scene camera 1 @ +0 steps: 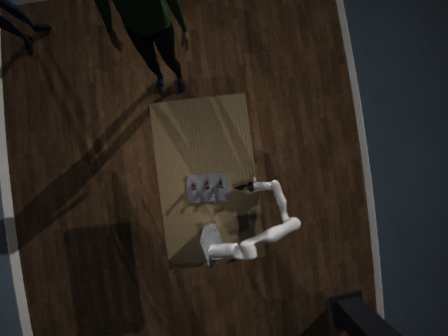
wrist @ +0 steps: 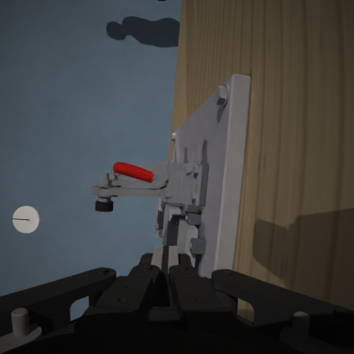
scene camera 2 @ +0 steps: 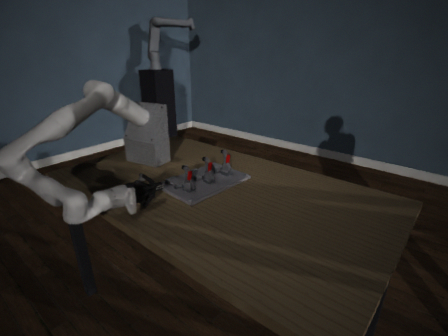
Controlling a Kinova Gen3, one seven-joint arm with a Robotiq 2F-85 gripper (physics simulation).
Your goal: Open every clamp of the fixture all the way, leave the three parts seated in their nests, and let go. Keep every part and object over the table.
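Places are measured from the arm's base along level axes (x ahead, y left, z up), in metres.
Where they show: gripper, between the fingertips: (scene camera 1: 233, 188) (scene camera 2: 162, 185); arm's base, origin of its link: (scene camera 1: 213, 251) (scene camera 2: 141, 117).
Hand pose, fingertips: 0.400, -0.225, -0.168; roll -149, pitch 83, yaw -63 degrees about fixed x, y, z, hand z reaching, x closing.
Note:
Each offset is from my fingertips to the centre of the thing, as dx, dy, dz. "*": to the spot under its first point. Level surfaces: height alone.
The grey fixture plate {+0.032, +0.202, -0.048} (scene camera 1: 215, 198) (scene camera 2: 215, 192) (wrist: 220, 142) lies on the table. Three clamps with red handles stand in a row on it: the one nearest my gripper (scene camera 1: 220, 183) (scene camera 2: 189, 175) (wrist: 165, 261), the middle one {* +0.065, +0.197, +0.039} (scene camera 1: 207, 184) (scene camera 2: 210, 165) and the far one {* +0.076, +0.306, +0.043} (scene camera 1: 193, 185) (scene camera 2: 228, 158). Their arms stand raised off the plate, dark tips high; in the wrist view the nearest clamp hides most of the others. Grey parts and nests are hard to tell apart. My gripper (scene camera 1: 235, 188) (scene camera 2: 163, 185) (wrist: 165, 261) is shut and empty, low beside the plate's short edge.
The wooden table {dz -0.055} (scene camera 1: 200, 125) (scene camera 2: 300, 215) carries the grey robot mount (scene camera 1: 211, 236) (scene camera 2: 147, 135) beside the fixture. A person in green (scene camera 1: 145, 17) stands past the table's far end. A second arm stands on a dark pedestal (scene camera 2: 157, 87) in the background.

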